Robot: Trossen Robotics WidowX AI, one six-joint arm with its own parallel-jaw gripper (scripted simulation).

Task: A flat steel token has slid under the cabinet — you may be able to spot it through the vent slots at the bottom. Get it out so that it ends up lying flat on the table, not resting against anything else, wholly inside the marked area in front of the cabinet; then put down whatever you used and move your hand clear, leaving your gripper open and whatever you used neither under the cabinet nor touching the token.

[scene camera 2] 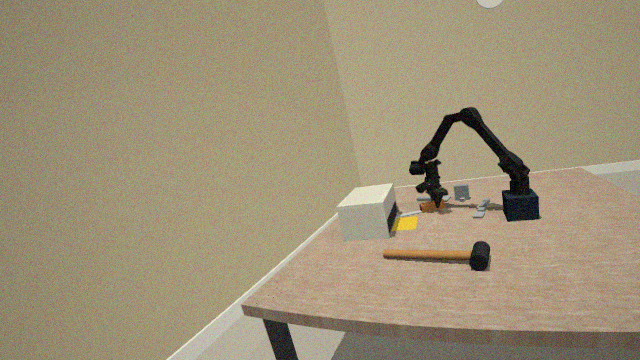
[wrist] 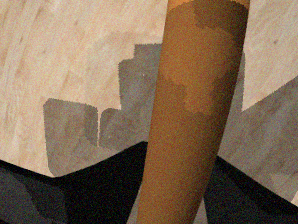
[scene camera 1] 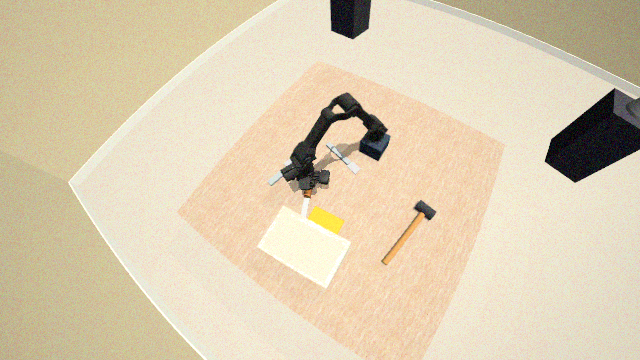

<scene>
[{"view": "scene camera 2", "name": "hammer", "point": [478, 259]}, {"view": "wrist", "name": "my gripper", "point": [175, 154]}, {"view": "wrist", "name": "orange-handled tool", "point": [200, 56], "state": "held by my gripper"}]
</scene>
